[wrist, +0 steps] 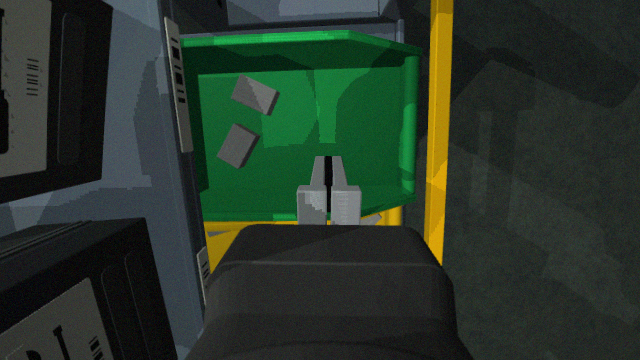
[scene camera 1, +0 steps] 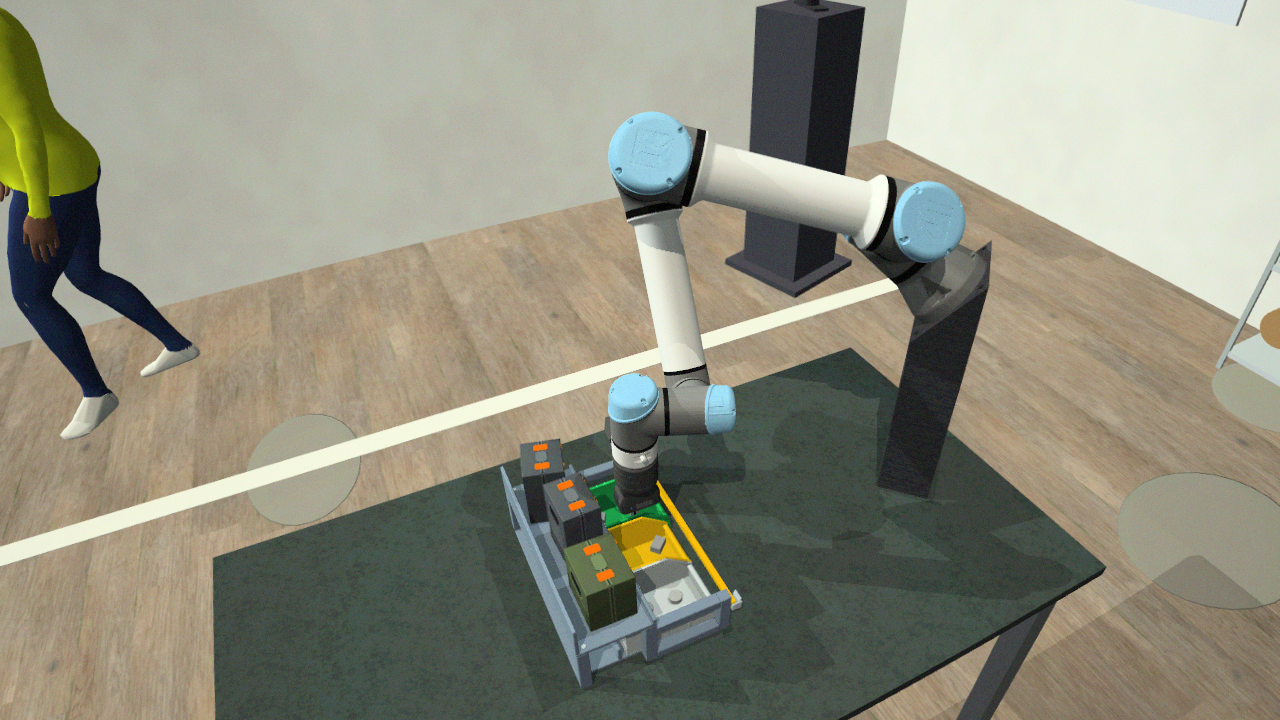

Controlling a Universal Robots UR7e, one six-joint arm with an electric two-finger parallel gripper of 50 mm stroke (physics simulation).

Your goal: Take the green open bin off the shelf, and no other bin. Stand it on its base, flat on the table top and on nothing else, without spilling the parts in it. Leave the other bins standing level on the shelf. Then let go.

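Frame: origin at the arm's base, x ahead, y left, z up, level; metres.
Seen in the pictures: gripper, fingertip midpoint: (wrist: 328, 173) (scene camera 1: 632, 510); arm's base at its link origin: (scene camera 1: 951, 291).
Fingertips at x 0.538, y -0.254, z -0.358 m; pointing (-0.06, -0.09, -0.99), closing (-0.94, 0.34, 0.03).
Note:
Offsets run from my fingertips to a thing's middle. Level surfaces: height alone.
The green open bin {dx +0.013, dy -0.031, dz -0.025 m} (scene camera 1: 605, 492) (wrist: 370, 110) stands in the blue-grey shelf (scene camera 1: 689, 614) (wrist: 125, 30), at the far end of its row. Two grey blocks {dx +0.034, dy -0.068, dz -0.053 m} (wrist: 254, 94) {dx +0.062, dy -0.036, dz -0.054 m} (wrist: 238, 146) lie on its floor, towards the left in the wrist view. My gripper (wrist: 328, 173) is shut, with its fingers together and nothing between them. The fingers are over the green bin, near its side next to the yellow bin {dx +0.052, dy +0.066, dz -0.028 m} (scene camera 1: 631, 537) (wrist: 220, 247). In the scene view the gripper body hides part of the bin, and the fingertips are hidden. The wrist view does not show clearly whether the fingers touch the bin.
A yellow bar {dx -0.050, dy +0.081, dz -0.012 m} (scene camera 1: 698, 546) (wrist: 440, 100) runs along the shelf's open side, beside the bins. A light grey bin {dx +0.083, dy +0.164, dz -0.028 m} (scene camera 1: 657, 582) stands beyond the yellow one. Two dark cases {dx +0.119, dy -0.096, dz +0.091 m} (scene camera 1: 540, 456) {dx +0.140, dy +0.019, dz +0.096 m} (scene camera 1: 572, 510) and an olive case {dx +0.176, dy +0.130, dz +0.078 m} (scene camera 1: 601, 582) stand behind the bins. The shelf is on the dark table {dz -0.072 m} (scene camera 1: 358, 608).

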